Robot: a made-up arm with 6 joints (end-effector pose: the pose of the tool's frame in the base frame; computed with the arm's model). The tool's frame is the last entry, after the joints. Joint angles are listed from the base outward.
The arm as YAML. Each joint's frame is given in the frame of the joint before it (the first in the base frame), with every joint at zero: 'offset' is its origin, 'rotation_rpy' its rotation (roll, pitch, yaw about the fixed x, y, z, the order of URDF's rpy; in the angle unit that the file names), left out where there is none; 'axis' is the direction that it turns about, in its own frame. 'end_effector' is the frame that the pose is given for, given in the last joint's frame.
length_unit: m
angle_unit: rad
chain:
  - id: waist
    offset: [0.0, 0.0, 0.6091]
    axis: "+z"
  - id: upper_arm
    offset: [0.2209, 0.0, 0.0]
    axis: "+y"
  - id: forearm
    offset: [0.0, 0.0, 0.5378]
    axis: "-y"
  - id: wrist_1
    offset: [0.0, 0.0, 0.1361]
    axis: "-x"
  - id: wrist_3
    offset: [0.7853, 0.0, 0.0]
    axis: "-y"
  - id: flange
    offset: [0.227, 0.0, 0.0]
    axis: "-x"
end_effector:
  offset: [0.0, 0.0, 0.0]
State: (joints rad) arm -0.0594 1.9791 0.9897 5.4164 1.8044 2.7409
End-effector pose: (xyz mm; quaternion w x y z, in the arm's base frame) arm 1337.7 -248.2 -63.5 0.2240 -0.7918 0.3574 -0.4416
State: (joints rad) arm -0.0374 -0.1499 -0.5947 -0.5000 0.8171 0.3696
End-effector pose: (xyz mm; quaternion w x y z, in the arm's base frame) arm 1107.0 -120.8 990.1 0.9692 0.0186 -0.1498 -0.1946
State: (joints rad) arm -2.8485 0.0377 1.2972 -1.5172 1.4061 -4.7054
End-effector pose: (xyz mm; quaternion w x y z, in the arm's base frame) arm -401.7 112.3 1974.9 0.4416 0.4035 0.4255 0.6791
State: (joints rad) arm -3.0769 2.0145 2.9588 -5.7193 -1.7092 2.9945
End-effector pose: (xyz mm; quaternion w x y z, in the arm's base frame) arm -1197.6 42.8 957.4 0.3374 0.2665 0.9027 0.0125
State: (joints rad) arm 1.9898 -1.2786 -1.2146 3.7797 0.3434 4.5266
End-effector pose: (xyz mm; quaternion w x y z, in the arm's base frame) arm -242.4 656.3 902.5 0.2575 -0.5750 -0.6243 0.4618
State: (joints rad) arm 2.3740 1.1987 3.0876 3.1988 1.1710 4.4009
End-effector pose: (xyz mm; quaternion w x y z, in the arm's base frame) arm -364.2 368.1 1657.2 0.4961 0.0408 -0.6119 0.6147
